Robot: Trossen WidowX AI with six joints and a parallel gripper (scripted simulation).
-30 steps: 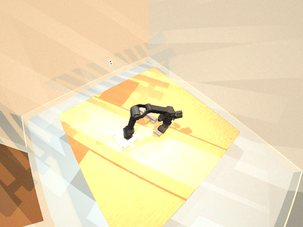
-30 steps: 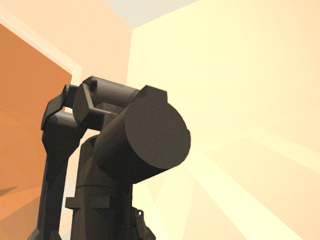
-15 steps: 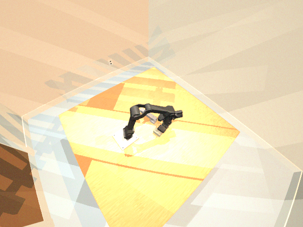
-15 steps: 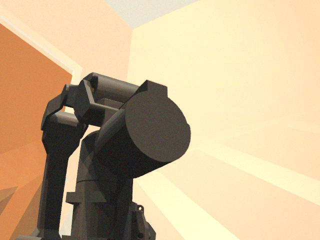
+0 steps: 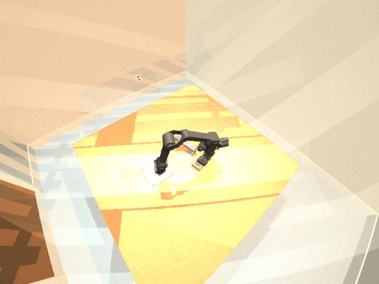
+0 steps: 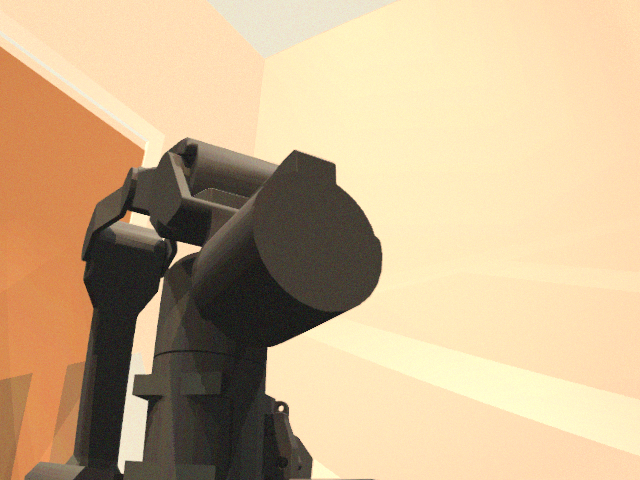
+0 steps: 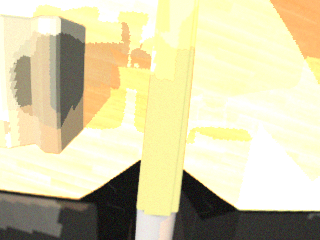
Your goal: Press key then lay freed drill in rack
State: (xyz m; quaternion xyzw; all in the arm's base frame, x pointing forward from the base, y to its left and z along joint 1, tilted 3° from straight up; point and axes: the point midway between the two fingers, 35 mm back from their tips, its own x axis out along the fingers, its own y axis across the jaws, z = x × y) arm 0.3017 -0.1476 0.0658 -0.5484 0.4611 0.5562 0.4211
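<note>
Now: gripper tip 4 cm to the right of the drill, 3 cm below it and 1 cm past it. Also, from my gripper tip: key: 23 cm to the left, 5 cm behind; grey block: 8 cm behind, 3 cm below, 2 cm to the left.
</note>
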